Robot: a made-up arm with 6 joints.
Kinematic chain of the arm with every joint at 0, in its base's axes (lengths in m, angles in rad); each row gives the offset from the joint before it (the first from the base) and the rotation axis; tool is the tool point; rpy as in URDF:
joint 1: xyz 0 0 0.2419 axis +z
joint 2: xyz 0 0 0 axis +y
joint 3: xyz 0.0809 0 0.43 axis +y
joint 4: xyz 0.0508 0 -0.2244 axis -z
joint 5: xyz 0 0 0 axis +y
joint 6: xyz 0.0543 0 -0.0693 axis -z
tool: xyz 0 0 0 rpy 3.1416 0 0
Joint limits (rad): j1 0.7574..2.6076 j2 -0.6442..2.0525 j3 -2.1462..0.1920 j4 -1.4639..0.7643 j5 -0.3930..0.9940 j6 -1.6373..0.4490
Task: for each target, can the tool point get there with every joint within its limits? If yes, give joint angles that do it. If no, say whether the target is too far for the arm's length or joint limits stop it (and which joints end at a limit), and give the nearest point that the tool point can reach.
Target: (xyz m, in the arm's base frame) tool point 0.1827 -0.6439 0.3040
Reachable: no: joint limits stop it (at a limit: joint 1, joint 2, joint 3, joint 4, joint 5) | nearest point -0.0185 -0.0776 0.4194 | short by 0.612 m
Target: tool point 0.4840 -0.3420 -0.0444
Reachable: no: joint limits stop it (at a limit: joint 1, joint 4, joint 5) | nearest point 0.1213 0.0416 -0.0444 | short by 0.528 m
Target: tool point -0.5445 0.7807 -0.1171
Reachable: no: too far | nearest point -0.3907 0.5602 -0.0157 | short by 0.287 m
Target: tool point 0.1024 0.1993 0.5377
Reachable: yes | joints 1.0372 -0.3251 -0.5188 -0.3570 0.2204 -0.6691
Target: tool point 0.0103 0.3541 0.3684
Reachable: yes | joints 1.6057 0.2728 -0.4835 0.4257 -0.0068 -0.6071
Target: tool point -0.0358 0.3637 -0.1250
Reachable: yes | joints 1.6000 1.5251 -1.0297 -0.6354 0.1628 -1.4764
